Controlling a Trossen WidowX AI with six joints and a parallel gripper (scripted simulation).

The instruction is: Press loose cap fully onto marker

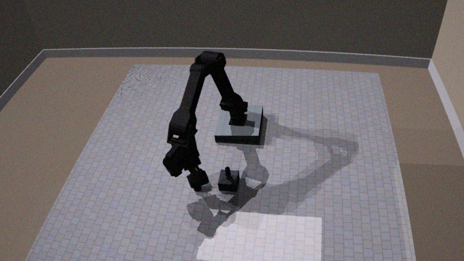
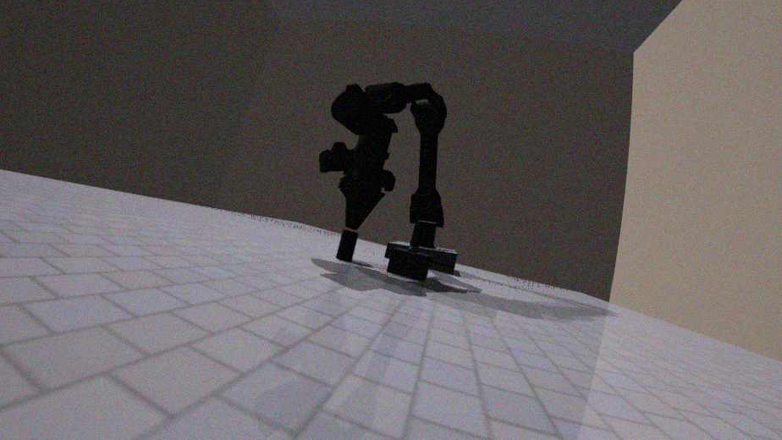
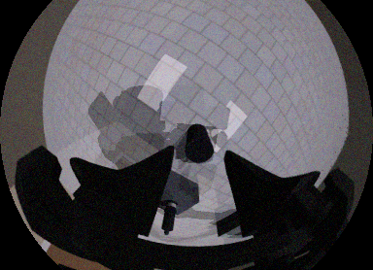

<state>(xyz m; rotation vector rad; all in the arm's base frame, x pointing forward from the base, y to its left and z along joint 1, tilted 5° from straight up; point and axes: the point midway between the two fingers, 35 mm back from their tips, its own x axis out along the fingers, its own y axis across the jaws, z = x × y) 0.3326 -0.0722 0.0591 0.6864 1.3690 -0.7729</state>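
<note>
The marker cap is 3 cm below my gripper tip. Round my gripper tip: holder block 11 cm to the left, 4 cm below, 4 cm behind.
</note>
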